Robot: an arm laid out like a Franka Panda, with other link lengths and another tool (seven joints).
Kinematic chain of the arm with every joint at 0, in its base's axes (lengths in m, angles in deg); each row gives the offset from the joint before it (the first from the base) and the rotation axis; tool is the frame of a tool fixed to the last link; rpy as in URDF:
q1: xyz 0 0 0.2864 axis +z
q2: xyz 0 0 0 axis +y
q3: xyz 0 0 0.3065 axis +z
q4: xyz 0.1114 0 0 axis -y
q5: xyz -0.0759 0 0.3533 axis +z
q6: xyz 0 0 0 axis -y
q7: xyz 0.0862 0 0 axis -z
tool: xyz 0.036 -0.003 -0.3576 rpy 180 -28.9 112.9
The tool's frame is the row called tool.
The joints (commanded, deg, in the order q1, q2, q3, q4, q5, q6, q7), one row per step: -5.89, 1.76, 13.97, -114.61, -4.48, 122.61, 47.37; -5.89, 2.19, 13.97, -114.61, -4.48, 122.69, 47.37; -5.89, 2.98, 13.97, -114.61, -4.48, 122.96, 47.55; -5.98, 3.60, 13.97, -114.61, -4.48, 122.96, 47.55; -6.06, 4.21, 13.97, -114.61, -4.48, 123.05, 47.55; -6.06, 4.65, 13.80, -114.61, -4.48, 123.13, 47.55; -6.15, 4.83, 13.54, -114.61, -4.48, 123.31, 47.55; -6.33, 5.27, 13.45, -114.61, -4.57, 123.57, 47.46; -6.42, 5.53, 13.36, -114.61, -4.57, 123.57, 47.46; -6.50, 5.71, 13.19, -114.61, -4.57, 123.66, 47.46; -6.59, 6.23, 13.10, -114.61, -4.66, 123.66, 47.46; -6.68, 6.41, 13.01, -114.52, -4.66, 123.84, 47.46; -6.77, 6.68, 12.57, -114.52, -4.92, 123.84, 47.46; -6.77, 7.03, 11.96, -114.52, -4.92, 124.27, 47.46; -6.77, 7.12, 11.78, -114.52, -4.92, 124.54, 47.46
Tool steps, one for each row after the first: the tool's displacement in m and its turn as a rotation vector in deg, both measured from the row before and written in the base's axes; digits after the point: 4 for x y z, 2 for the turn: -0.0005, 0.0002, -0.0044, 0.06, 0.35, 0.00; -0.0003, 0.0004, -0.0078, 0.15, 0.51, -0.16; -0.0015, -0.0008, -0.0066, 0.06, 0.62, -0.09; -0.0010, -0.0006, -0.0063, 0.08, 0.52, -0.08; -0.0006, -0.0016, -0.0045, 0.05, 0.36, -0.17; 0.0008, -0.0036, -0.0015, 0.03, 0.00, -0.34; 0.0006, -0.0028, -0.0040, 0.00, 0.17, -0.12; -0.0006, -0.0019, -0.0028, 0.02, 0.26, -0.18; 0.0001, -0.0026, -0.0017, 0.02, 0.09, -0.24; -0.0014, -0.0021, -0.0055, -0.03, 0.51, -0.13; 0.0014, -0.0016, -0.0008, 0.05, -0.09, -0.17; -0.0004, -0.0068, -0.0028, -0.24, 0.25, -0.39; 0.0017, -0.0062, -0.0029, 0.03, -0.07, -0.58; 0.0014, -0.0017, -0.0004, 0.02, -0.18, -0.17
